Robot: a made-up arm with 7 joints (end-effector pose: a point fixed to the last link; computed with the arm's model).
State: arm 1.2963 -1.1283 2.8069 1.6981 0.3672 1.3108 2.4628
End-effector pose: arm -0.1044 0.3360 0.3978 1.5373 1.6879 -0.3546
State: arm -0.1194 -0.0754 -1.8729 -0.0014 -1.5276 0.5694 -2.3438
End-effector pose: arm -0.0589 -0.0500 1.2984 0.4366 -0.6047 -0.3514
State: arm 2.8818 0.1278 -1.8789 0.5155 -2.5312 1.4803 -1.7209
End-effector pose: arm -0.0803 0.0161 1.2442 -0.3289 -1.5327 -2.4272
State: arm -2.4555 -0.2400 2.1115 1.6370 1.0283 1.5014 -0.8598
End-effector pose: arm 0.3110 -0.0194 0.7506 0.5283 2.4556 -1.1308
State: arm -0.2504 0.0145 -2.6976 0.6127 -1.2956 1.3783 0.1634
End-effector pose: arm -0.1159 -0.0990 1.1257 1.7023 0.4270 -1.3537
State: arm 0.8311 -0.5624 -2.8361 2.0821 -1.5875 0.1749 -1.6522
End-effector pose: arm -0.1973 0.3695 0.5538 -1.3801 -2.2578 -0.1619
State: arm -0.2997 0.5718 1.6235 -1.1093 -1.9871 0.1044 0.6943
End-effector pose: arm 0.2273 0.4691 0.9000 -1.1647 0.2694 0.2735
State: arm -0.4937 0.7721 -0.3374 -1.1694 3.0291 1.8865 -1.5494
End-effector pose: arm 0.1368 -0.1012 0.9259 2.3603 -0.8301 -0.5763
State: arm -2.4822 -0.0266 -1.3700 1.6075 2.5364 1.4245 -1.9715
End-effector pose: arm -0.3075 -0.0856 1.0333 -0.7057 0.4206 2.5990
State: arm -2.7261 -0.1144 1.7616 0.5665 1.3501 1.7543 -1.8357
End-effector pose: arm 0.2537 0.0541 1.0983 1.6503 1.2595 0.4020
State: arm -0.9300 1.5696 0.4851 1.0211 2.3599 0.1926 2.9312
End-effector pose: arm 0.5179 0.4394 0.2484 0.0043 2.2252 0.1551
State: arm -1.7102 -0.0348 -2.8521 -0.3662 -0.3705 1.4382 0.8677
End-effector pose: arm 0.0500 0.0012 1.1713 0.2421 1.2469 -2.0651
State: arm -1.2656 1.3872 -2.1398 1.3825 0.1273 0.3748 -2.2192
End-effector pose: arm -0.1786 0.5059 0.7770 -0.0322 -1.1175 0.2789
